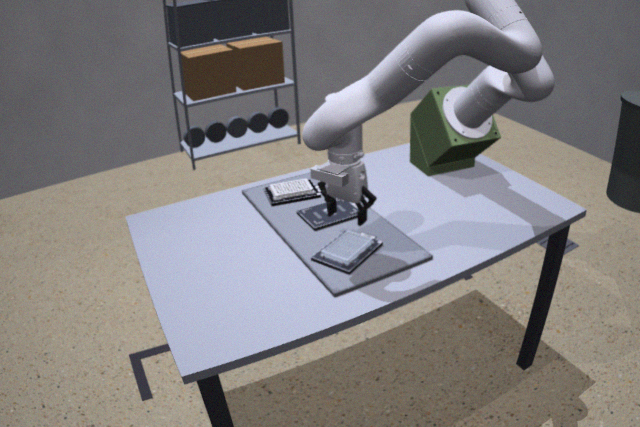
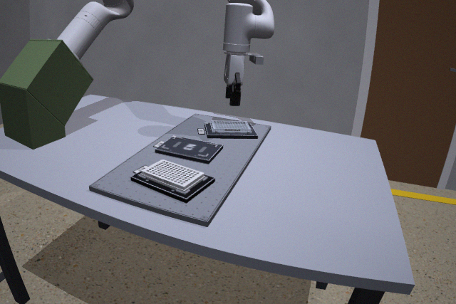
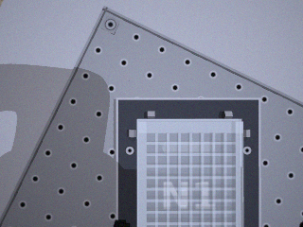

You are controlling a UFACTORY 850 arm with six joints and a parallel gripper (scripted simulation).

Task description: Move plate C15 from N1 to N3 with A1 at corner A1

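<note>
My hand is 100 mm above the clear well plate. The rest, counted from my hand: nest A1 mark: 330 mm to the right, 100 mm below, 70 mm behind; then white plate C51: 400 mm to the right, 100 mm below; then nest N3: 210 mm to the right, 110 mm below, 50 mm behind.
</note>
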